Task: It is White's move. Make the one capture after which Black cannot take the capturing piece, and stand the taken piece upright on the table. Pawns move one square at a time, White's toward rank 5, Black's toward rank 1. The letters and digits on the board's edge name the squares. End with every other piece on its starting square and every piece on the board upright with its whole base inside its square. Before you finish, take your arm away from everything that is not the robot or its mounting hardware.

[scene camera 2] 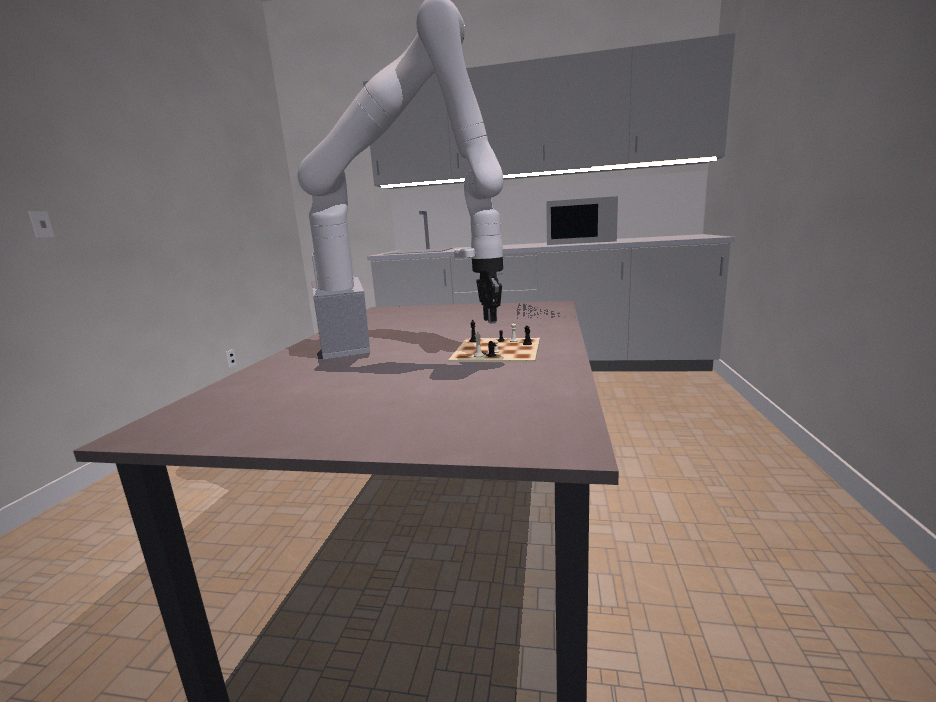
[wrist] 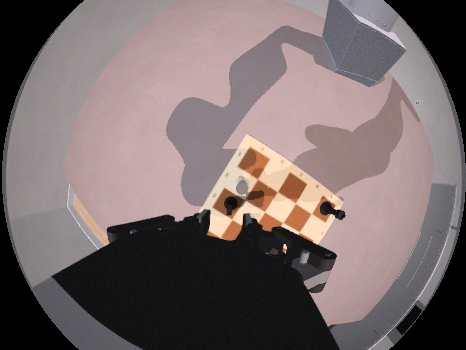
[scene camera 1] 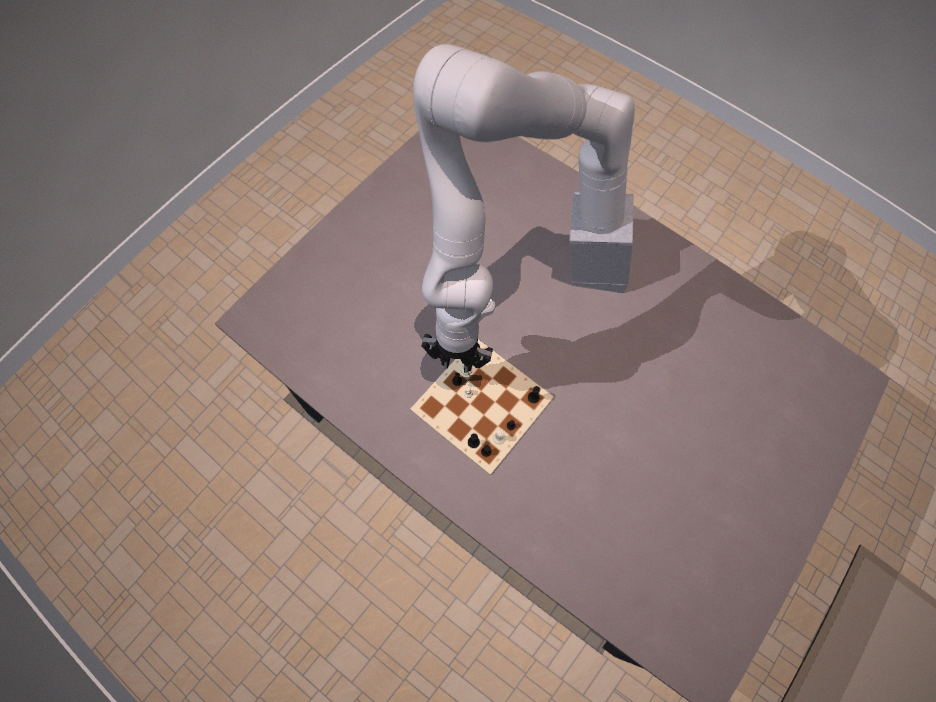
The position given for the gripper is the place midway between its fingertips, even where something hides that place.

In view: the gripper (scene camera 2: 490,321) and a chessboard (scene camera 1: 500,391).
The chessboard also shows in scene camera 2 (scene camera 2: 509,351) and in the wrist view (wrist: 280,194). The gripper is seen too in the wrist view (wrist: 226,220) and in scene camera 1 (scene camera 1: 457,366).
